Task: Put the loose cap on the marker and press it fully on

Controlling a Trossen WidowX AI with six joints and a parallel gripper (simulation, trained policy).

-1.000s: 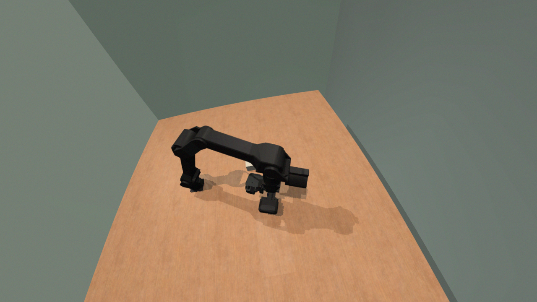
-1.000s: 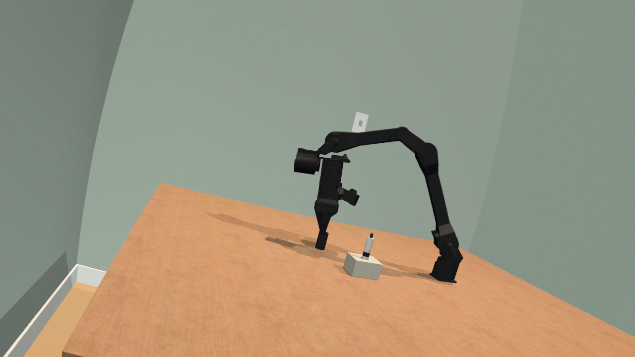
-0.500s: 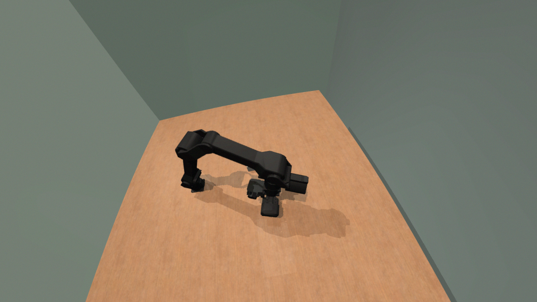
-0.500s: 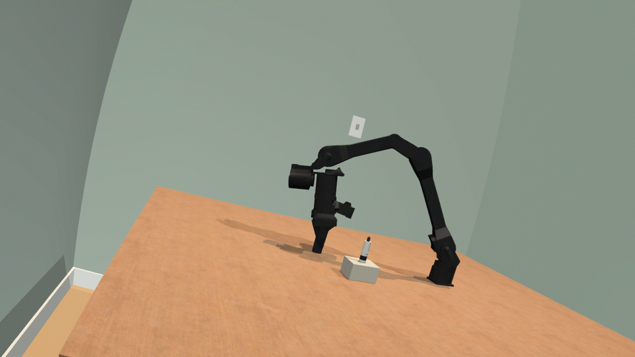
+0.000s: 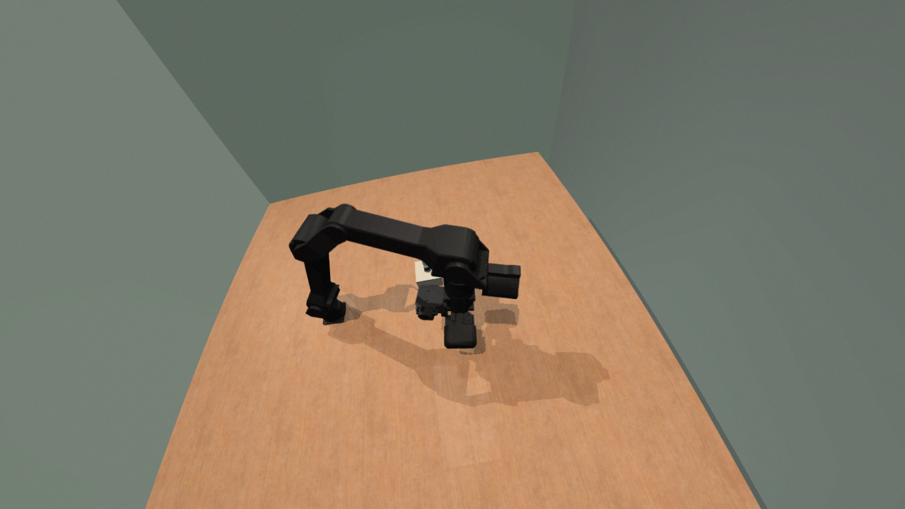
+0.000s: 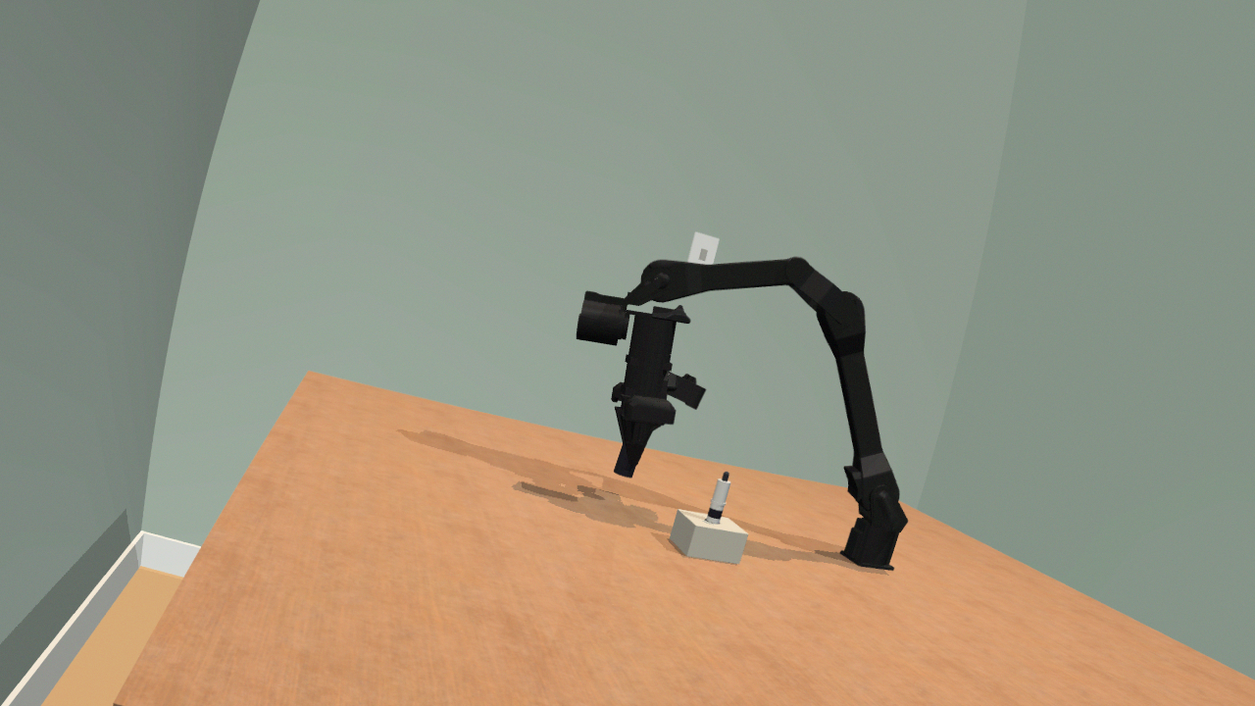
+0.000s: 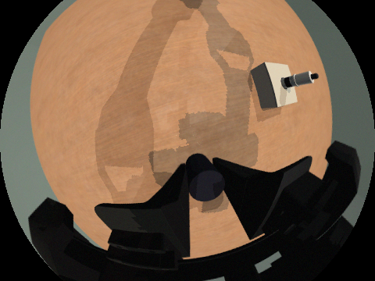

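Right now the pale holder block is 6 cm behind my gripper tip, 18 cm to the left of it and 4 cm below it. The rest, counted from my gripper tip: black cap: 1 cm ahead, 1 cm above.
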